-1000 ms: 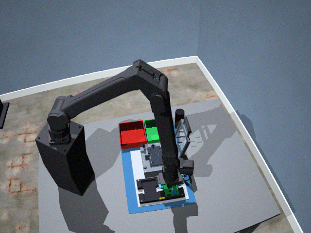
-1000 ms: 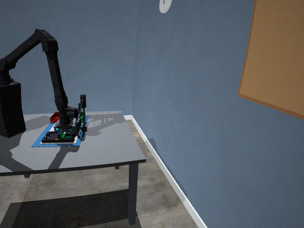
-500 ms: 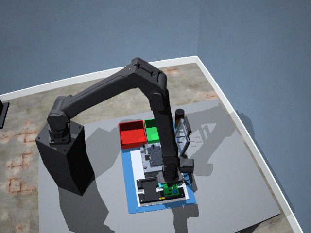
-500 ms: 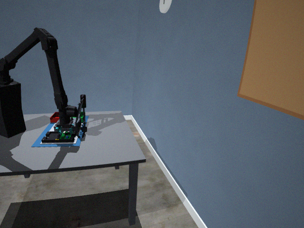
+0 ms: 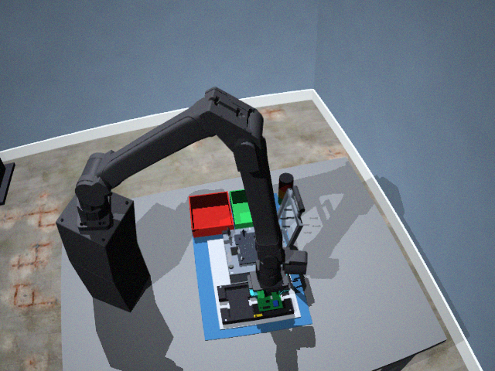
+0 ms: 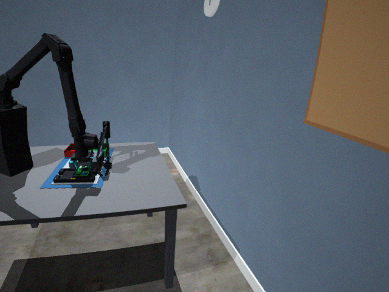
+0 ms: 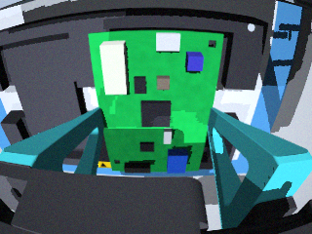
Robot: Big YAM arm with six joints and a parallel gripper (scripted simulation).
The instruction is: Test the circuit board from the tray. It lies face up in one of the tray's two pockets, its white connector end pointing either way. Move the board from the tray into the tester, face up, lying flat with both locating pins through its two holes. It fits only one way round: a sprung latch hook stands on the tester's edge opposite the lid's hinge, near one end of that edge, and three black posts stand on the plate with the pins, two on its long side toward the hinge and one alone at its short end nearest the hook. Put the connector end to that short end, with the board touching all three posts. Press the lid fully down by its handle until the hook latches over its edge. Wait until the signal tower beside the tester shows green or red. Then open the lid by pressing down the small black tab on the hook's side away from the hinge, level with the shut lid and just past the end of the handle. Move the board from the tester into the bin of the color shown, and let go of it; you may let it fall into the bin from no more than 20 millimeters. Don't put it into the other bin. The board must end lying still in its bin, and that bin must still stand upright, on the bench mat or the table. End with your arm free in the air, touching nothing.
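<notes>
Right now my hand is 80 mm past the black latch hook, 230 mm to the right of it and 40 mm below it. Round my hand: green circuit board: right at my hand; clear lid: 100 mm ahead, 160 mm to the left, 140 mm above; green bin: 40 mm ahead, 370 mm to the left, 30 mm below.
</notes>
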